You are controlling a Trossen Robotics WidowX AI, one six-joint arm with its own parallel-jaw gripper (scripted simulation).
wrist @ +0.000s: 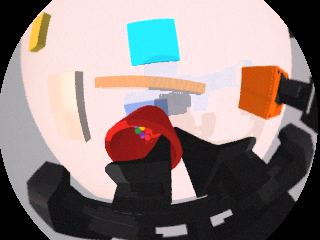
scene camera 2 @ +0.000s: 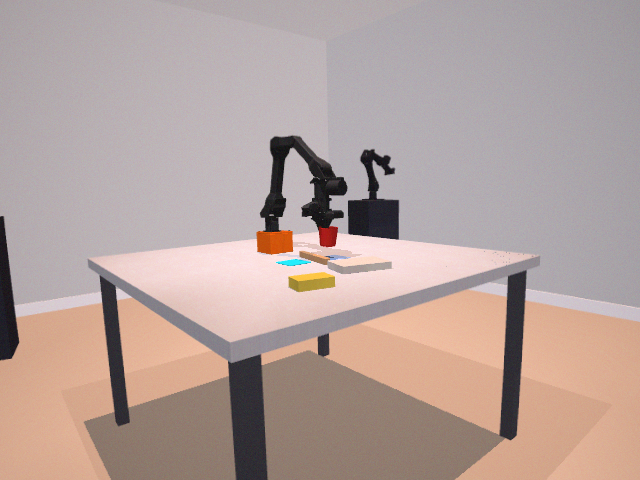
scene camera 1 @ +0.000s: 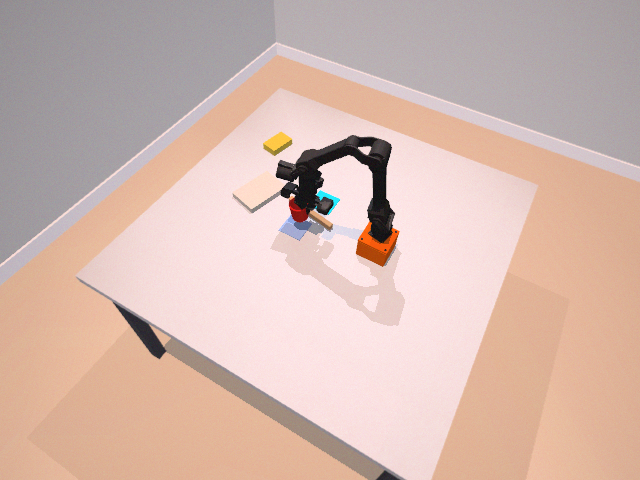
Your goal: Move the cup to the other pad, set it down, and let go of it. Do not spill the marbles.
I see my gripper, a red cup, a beige slab and a wooden bar.
My gripper shows as well in the wrist view and in scene camera 2.
